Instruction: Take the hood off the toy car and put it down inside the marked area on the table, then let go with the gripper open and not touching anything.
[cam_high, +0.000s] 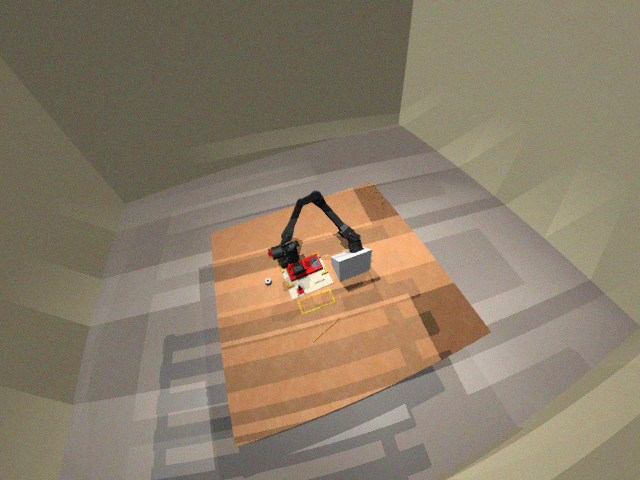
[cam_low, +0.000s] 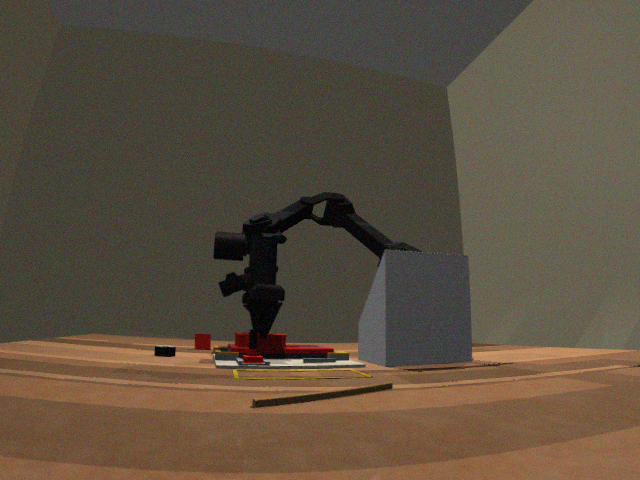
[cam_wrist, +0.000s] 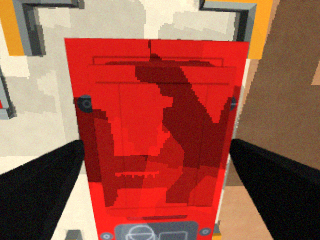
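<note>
The hood lies right at my gripper tip. Round my gripper tip: thin wooden stick 390 mm to the left, 40 mm below; dark wheel 180 mm ahead, 30 mm below, 10 mm to the right.
</note>
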